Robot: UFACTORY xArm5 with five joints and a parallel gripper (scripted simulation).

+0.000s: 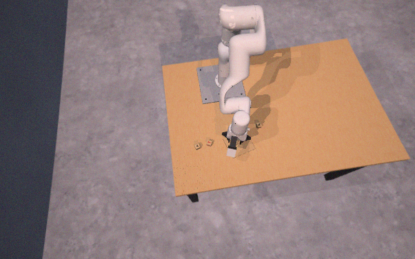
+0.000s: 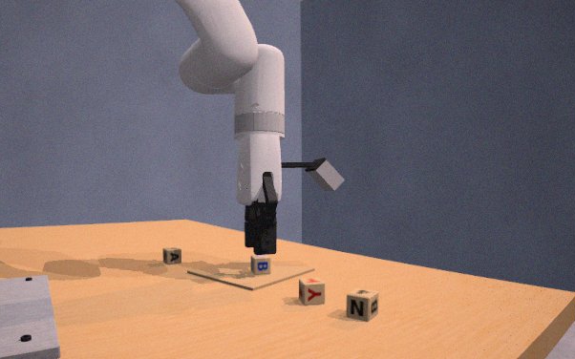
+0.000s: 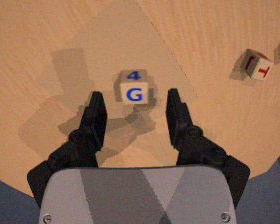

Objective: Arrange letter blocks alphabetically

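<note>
The blue-lettered block is 40 mm below my hand. Also, from my hand: black-lettered block 40 mm behind, 200 mm to the right, 40 mm below; thin tan mat 20 mm to the left, 50 mm below; red-lettered block 40 mm behind, 140 mm to the right, 40 mm below.
</note>
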